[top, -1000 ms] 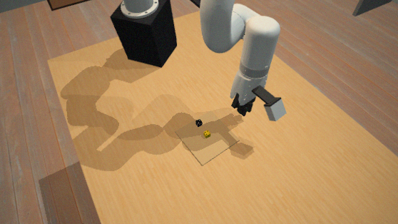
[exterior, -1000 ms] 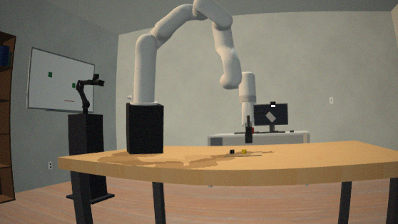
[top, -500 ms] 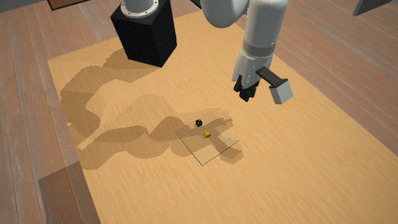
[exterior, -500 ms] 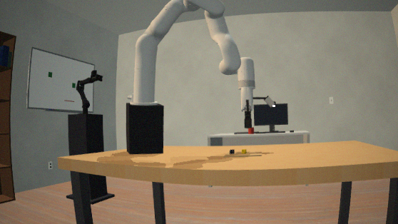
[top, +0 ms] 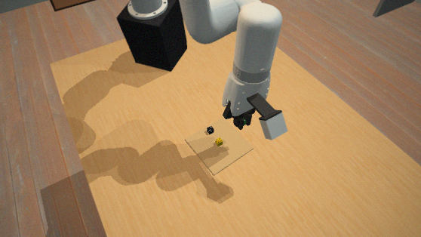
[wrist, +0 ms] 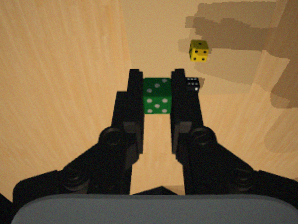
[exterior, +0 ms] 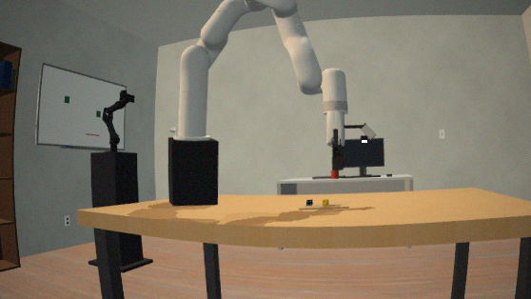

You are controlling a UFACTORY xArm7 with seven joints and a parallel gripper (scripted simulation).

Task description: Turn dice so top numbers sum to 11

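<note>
My hand is 110 mm above the yellow die, 40 mm to the left of it and 30 mm past it. The rest, counted from my hand: black die: 110 mm below, 80 mm behind, 40 mm to the right; then green die: 10 mm below; then tan mat: 120 mm below, 40 mm to the right, 30 mm behind.
</note>
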